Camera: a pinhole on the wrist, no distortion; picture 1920 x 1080 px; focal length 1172.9 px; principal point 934.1 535.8 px. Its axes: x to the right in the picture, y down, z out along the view. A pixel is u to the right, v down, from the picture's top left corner.
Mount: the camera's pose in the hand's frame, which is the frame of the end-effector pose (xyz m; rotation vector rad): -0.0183 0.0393 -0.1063 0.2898 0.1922 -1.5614
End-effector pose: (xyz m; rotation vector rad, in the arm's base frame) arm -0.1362 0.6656 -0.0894 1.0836 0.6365 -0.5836
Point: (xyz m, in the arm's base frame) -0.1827 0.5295 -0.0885
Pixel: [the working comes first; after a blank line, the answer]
In the camera's frame: 0.0468 0.0176 0.2494

1154 618
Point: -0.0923 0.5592 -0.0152
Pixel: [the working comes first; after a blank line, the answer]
In the camera's frame: -0.0708 0.0220 0.2255

566 650
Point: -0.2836 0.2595 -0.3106
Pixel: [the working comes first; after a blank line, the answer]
In the camera's frame: 0.2885 0.1548 0.4842

1633 911
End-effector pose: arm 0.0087 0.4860 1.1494 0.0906 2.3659 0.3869
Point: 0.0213 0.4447 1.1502
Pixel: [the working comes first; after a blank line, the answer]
In the camera's frame: 0.0439 0.0087 0.1226

1354 619
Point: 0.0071 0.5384 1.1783
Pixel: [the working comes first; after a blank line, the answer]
In the camera's frame: -0.0482 0.0153 0.0871

286 741
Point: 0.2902 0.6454 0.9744
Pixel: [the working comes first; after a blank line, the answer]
In the camera's frame: -0.1836 -0.0188 0.4243

427 484
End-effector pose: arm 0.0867 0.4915 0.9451 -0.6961 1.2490 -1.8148
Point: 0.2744 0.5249 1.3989
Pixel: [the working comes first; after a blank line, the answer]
In the camera's frame: 0.2701 -0.0794 0.5135

1551 355
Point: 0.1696 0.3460 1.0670
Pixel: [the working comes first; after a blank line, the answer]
In the camera's frame: 0.0098 0.1173 0.2974

973 998
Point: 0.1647 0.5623 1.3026
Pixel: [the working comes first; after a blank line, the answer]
In the camera's frame: 0.2656 -0.0629 0.3638

1790 333
